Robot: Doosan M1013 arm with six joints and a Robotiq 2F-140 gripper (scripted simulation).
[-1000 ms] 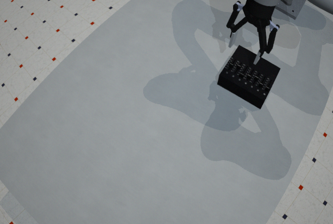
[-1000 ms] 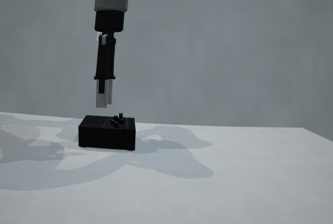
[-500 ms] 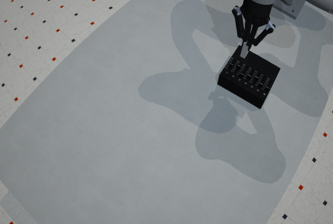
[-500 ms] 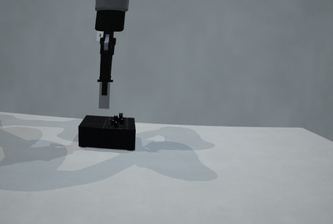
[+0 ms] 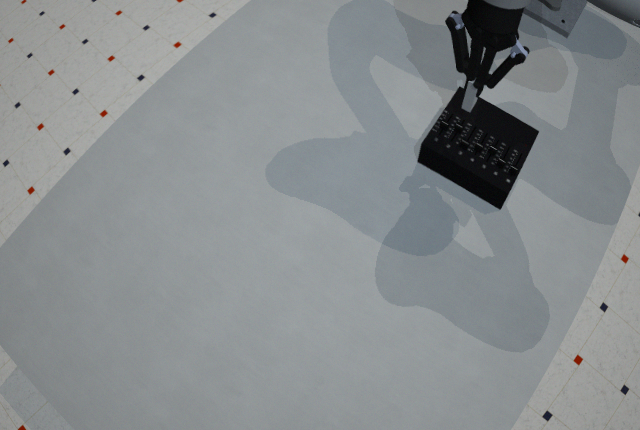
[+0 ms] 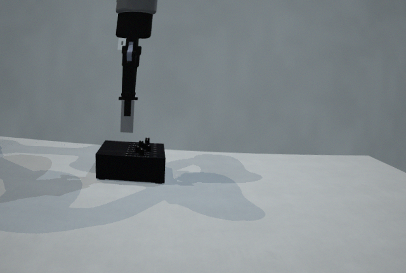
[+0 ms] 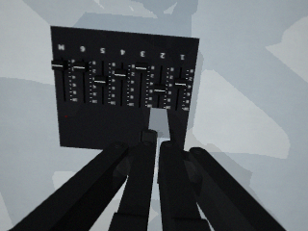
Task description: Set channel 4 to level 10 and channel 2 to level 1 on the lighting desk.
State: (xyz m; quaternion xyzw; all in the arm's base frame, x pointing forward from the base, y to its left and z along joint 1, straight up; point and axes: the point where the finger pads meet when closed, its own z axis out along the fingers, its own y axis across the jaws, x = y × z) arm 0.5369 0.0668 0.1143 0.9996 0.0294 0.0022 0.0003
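My hand is 70 mm above the channel 2 fader cap and 20 mm short of it. From my hand the other things lie so: channel 5 fader cap: 70 mm to the left, 70 mm below, 30 mm ahead; channel 4 fader cap: 70 mm below, 50 mm to the left, 40 mm ahead; channel 1 fader cap: 70 mm below, 30 mm ahead, 20 mm to the right.
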